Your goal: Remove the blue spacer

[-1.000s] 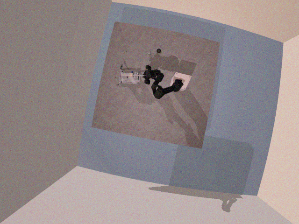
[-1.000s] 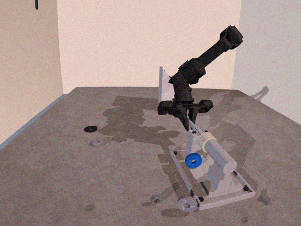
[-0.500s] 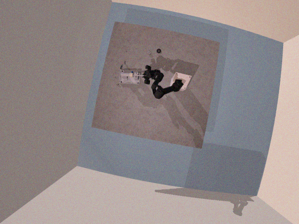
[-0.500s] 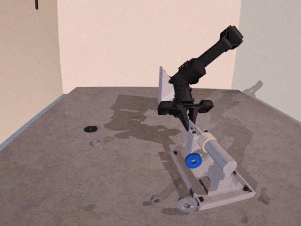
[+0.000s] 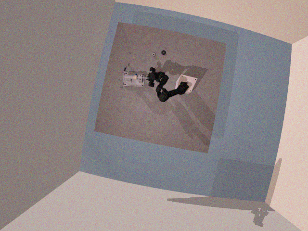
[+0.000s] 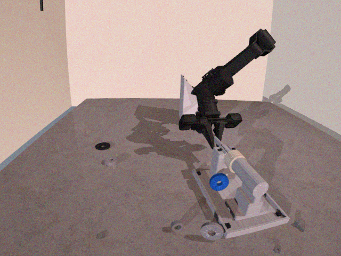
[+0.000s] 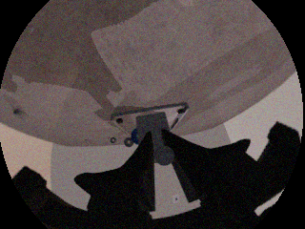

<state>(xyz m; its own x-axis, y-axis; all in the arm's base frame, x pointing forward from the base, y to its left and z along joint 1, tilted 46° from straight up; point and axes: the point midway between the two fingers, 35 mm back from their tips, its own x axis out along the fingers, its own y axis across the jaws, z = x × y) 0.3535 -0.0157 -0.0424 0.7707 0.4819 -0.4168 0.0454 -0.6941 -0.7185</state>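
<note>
My gripper tip is now 5 cm short of the thin shaft and 2 cm below it. Also, from my gripper tip: grey ring (4 cm behind, 30 cm to the right, 5 cm below); then bolt (27 cm ahead, 11 cm to the left, 5 cm below); then cream spacer (12 cm ahead, 1 cm to the left, 2 cm above).
</note>
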